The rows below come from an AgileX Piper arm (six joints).
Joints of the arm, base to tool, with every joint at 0 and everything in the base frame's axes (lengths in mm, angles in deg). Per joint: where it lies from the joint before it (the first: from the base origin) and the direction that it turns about. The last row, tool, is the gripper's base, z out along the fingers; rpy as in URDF.
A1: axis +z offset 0 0 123
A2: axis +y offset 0 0 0
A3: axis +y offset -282.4 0 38.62
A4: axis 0.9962 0 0.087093 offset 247.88 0 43.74
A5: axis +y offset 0 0 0
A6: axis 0.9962 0 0.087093 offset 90.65 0 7.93
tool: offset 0 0 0 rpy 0 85.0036 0
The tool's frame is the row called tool.
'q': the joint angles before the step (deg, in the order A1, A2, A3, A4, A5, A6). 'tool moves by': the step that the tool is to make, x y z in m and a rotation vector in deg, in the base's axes. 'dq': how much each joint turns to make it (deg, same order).
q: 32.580, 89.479, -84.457, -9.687, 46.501, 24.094
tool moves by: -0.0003, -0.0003, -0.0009, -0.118, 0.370, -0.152
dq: -0.008, 0.000, 0.107, 0.008, 0.288, 0.133
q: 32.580, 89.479, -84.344, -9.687, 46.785, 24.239
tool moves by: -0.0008, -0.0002, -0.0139, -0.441, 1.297, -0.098
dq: -0.002, 0.005, 2.825, 0.003, -1.464, 0.469
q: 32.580, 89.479, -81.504, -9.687, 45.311, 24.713
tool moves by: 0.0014, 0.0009, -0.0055, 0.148, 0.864, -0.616
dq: -0.008, 0.492, 0.507, 0.008, -0.250, 0.876
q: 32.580, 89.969, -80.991, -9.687, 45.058, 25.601
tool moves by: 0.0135, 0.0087, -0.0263, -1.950, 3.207, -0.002
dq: -0.007, 4.285, 0.009, 0.004, -0.537, 0.110
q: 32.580, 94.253, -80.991, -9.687, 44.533, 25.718
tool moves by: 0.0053, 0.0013, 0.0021, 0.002, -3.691, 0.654
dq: 0.002, 0.269, -0.013, -2.369, -3.374, 0.421
